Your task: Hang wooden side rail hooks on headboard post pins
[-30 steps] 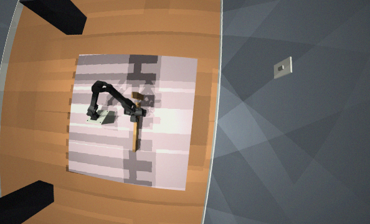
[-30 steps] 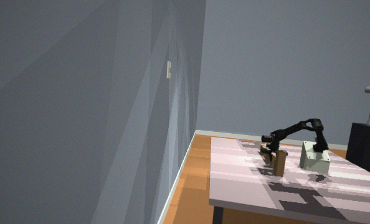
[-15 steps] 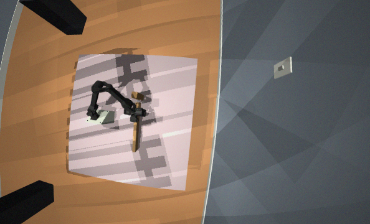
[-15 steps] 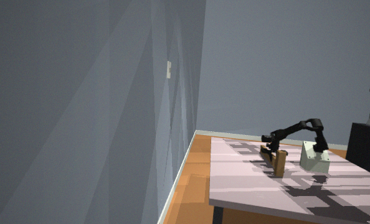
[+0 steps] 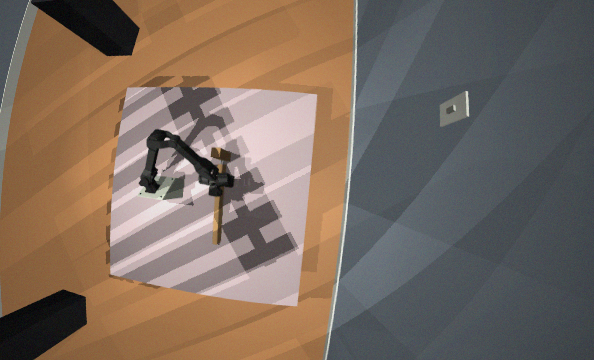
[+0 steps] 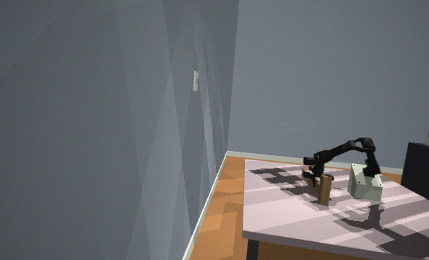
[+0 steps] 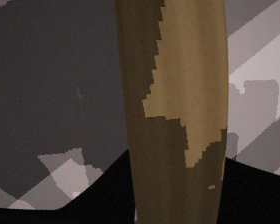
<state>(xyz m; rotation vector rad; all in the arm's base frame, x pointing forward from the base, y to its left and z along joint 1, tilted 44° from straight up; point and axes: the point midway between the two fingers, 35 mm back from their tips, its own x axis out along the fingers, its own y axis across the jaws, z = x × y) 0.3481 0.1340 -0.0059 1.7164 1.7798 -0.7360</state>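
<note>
The headboard post lies 140 mm to the left of my gripper tip and 40 mm above it.
</note>
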